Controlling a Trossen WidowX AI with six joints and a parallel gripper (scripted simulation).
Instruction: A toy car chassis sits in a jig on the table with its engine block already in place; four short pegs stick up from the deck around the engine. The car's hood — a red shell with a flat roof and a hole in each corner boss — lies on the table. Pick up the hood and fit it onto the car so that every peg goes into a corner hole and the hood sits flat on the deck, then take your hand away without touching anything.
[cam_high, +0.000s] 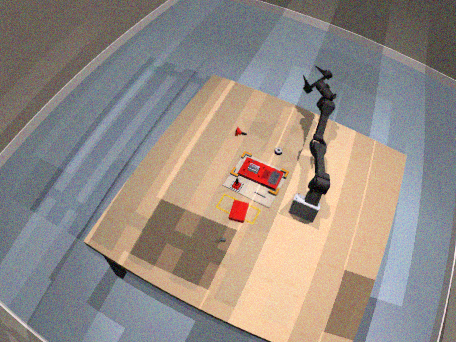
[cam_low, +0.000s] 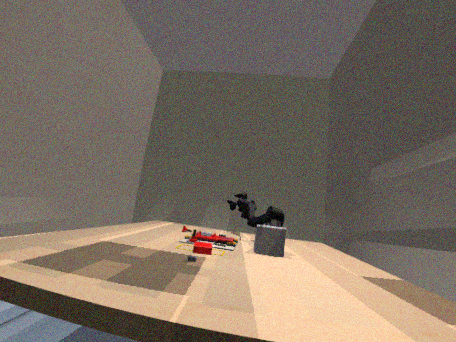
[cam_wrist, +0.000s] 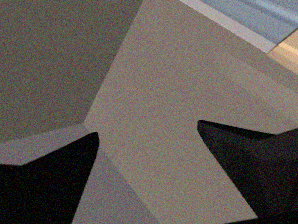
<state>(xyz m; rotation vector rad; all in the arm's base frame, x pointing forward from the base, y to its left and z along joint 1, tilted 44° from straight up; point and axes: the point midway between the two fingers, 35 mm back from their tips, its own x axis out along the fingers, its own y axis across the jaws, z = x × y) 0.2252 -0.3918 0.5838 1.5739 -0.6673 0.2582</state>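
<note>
Right now my gripper tip is 50 mm short of the red hood, 840 mm to the right of it and 240 mm above it. Also, from my gripper tip: dark wheel: 430 mm to the left, 250 mm below.
</note>
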